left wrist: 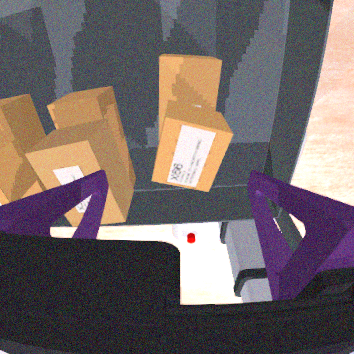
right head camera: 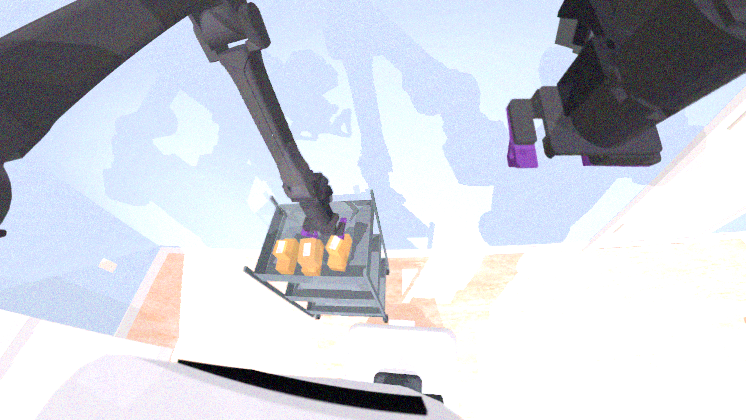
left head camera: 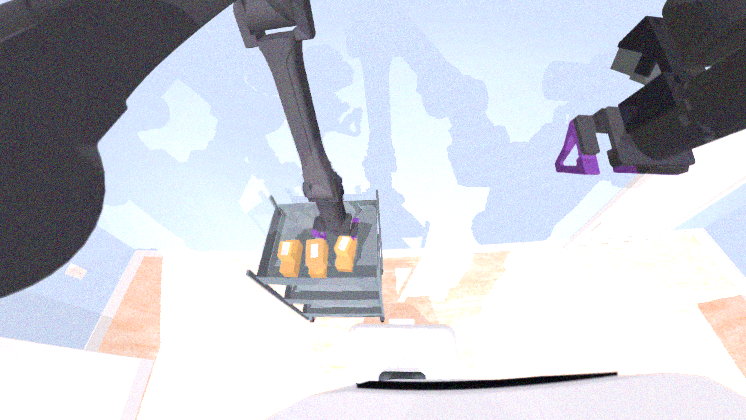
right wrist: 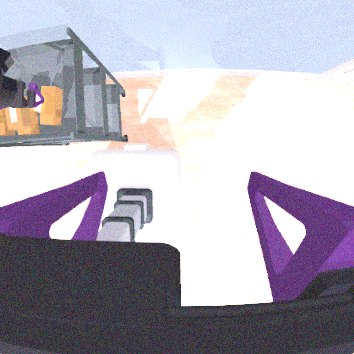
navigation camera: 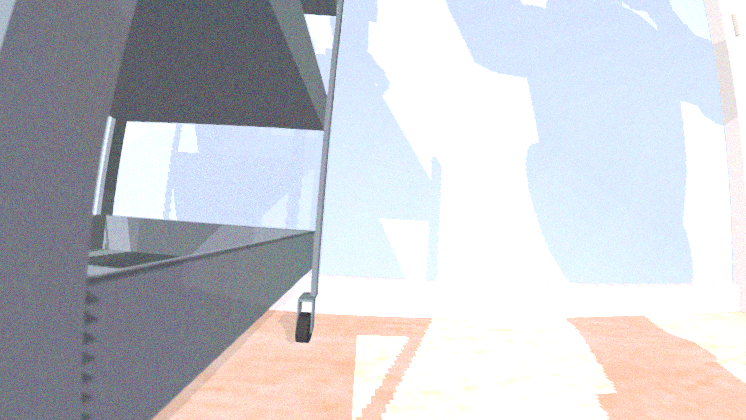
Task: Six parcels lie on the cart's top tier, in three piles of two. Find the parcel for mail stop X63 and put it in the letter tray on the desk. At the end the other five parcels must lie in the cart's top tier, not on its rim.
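Frame: origin at the left arm's base, x ahead, y left, z up, level; metres.
Seen in the pictures: left gripper, fingertip midpoint: (left wrist: 177, 177) (right head camera: 330, 237) (left head camera: 339, 238) (right wrist: 29, 100); right gripper, fingertip midpoint: (right head camera: 546, 161) (left head camera: 585, 167) (right wrist: 177, 178).
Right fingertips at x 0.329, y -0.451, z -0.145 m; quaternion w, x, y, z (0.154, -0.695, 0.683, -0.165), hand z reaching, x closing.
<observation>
A point is followed by its place in that frame.
Three piles of brown parcels lie in the cart's (left head camera: 323, 280) {x 0.372, y 0.058, z -0.699 m} (right head camera: 323, 278) {x 0.373, y 0.025, z -0.695 m} (left wrist: 306, 75) {x 0.546, y -0.117, z -0.695 m} top tier. The right pile's upper parcel (left head camera: 345, 253) {x 0.458, y -0.016, z -0.662 m} (right head camera: 338, 251) {x 0.459, y -0.026, z -0.652 m} (left wrist: 192, 155) {x 0.492, y -0.011, z -0.645 m} sits skewed on its lower parcel (left wrist: 190, 80) {x 0.538, y -0.012, z -0.695 m}; its label appears to read X56. The middle pile's upper parcel (left head camera: 316, 260) {x 0.421, y 0.077, z -0.645 m} (right head camera: 311, 260) {x 0.417, y 0.063, z -0.647 m} (left wrist: 105, 170) {x 0.474, y 0.062, z -0.652 m} has its label partly behind a finger. The left pile (left head camera: 292, 260) {x 0.436, y 0.180, z -0.685 m} (right head camera: 288, 258) {x 0.436, y 0.176, z -0.684 m} (left wrist: 15, 165) {x 0.468, y 0.174, z -0.677 m} is partly cut off in the left wrist view. My left gripper (left head camera: 336, 235) {x 0.491, y 0.000, z -0.617 m} (right head camera: 326, 235) {x 0.491, y 0.000, z -0.617 m} (left wrist: 177, 177) {x 0.491, y 0.000, z -0.617 m} is open above the right pile. My right gripper (left head camera: 605, 170) (right head camera: 558, 164) {x 0.329, y -0.451, z -0.145 m} (right wrist: 177, 178) {x 0.329, y -0.451, z -0.145 m} is open and empty, away from the cart. I cannot make out the letter tray.
The cart's lower tiers (left head camera: 334, 295) {x 0.414, y 0.089, z -1.012 m} (right head camera: 334, 293) {x 0.417, y 0.087, z -1.012 m} show under the top tier. In the navigation camera, the cart's side panel (navigation camera: 208, 313) {x 0.453, y -0.124, z -1.246 m} and a corner post (navigation camera: 324, 172) {x 0.701, y -0.121, z -1.100 m} stand close at the left. The robot's white base with a red button (left wrist: 191, 238) {x -0.235, y -0.058, z -1.118 m} lies beyond the cart's near wall.
</observation>
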